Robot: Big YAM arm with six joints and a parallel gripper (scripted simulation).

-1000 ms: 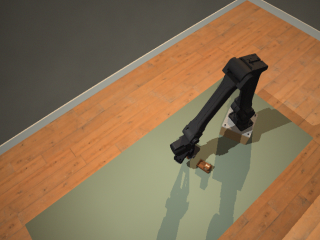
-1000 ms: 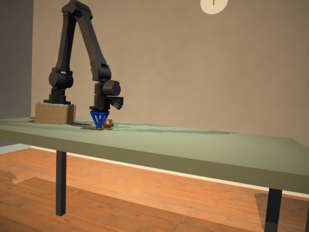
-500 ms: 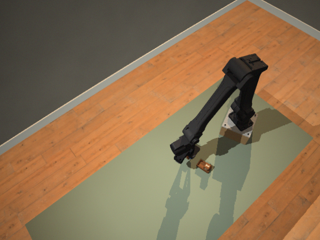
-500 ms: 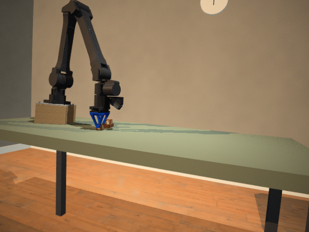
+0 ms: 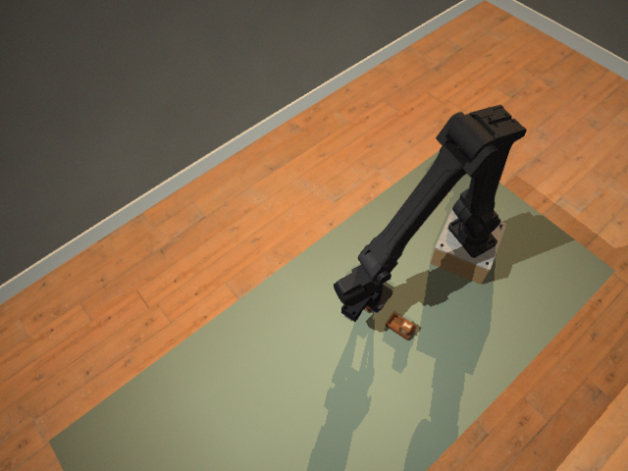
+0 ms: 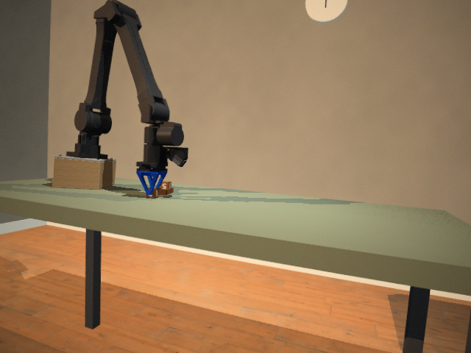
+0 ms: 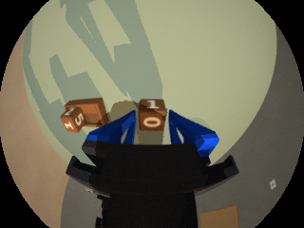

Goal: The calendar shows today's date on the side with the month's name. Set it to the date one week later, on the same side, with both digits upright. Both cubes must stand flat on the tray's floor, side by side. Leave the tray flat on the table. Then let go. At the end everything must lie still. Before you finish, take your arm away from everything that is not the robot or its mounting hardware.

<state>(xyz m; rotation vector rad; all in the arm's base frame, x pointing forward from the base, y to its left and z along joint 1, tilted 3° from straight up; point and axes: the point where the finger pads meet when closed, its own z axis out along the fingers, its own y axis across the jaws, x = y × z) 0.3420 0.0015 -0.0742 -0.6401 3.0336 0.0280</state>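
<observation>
My hand is right at the brown digit cube. From my hand the other things lie so: brown tray 40 mm behind, 100 mm to the left, 10 mm below.
</observation>
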